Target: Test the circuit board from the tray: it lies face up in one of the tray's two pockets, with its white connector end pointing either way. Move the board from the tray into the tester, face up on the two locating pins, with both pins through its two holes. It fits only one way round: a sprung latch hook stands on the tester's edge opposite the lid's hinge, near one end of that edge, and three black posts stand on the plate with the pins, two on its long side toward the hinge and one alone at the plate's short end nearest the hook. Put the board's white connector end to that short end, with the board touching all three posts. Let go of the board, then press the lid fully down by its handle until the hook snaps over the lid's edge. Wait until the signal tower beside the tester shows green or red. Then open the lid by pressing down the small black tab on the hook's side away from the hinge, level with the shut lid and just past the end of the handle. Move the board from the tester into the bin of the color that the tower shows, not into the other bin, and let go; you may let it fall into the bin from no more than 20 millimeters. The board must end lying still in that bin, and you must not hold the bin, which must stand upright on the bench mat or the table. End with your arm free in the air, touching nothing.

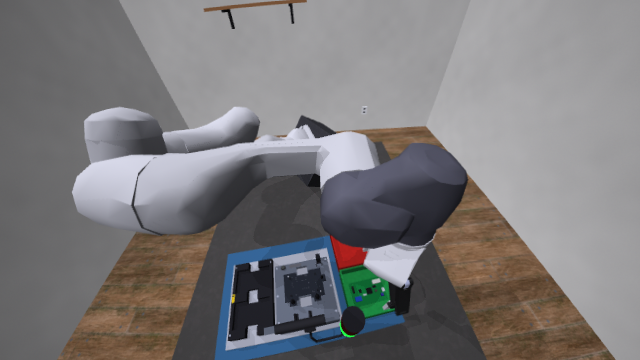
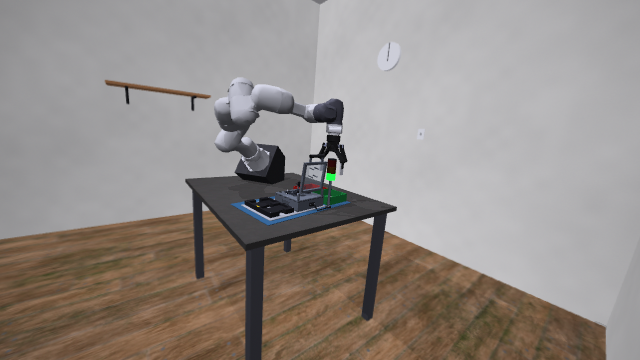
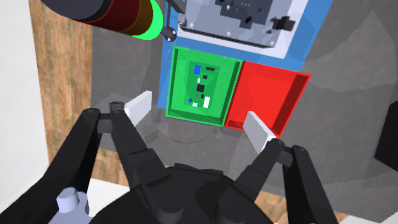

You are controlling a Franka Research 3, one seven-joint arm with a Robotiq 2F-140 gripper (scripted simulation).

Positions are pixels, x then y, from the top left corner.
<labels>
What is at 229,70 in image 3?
A green bin.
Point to a clear lid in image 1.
298,324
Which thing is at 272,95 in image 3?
A red bin.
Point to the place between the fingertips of my gripper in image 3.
At 199,110
</labels>
